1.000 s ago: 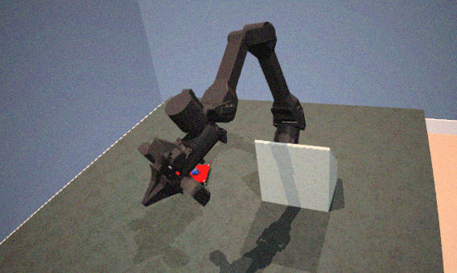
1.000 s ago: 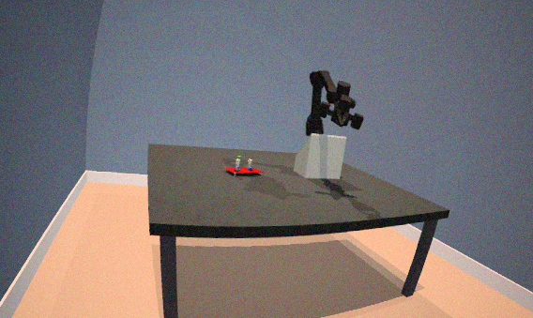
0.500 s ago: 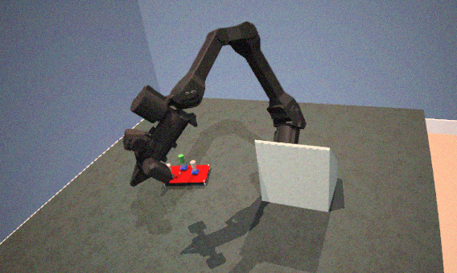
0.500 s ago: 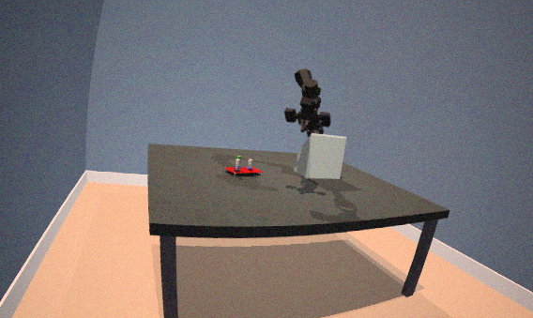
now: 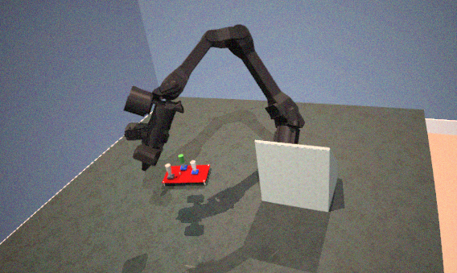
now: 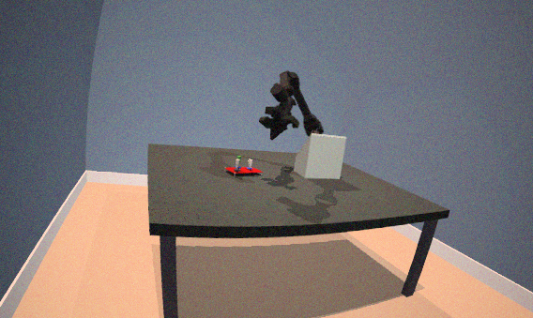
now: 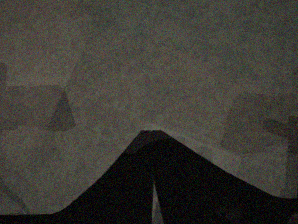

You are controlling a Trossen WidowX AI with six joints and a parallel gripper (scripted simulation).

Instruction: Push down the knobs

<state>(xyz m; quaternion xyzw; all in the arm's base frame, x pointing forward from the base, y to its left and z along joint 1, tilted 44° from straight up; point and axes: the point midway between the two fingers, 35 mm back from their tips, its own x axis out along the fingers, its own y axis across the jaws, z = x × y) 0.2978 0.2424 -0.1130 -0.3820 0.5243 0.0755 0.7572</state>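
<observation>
My gripper tip is 100 mm short of the grey knob, 180 mm to the left of it and 150 mm above it.
</observation>
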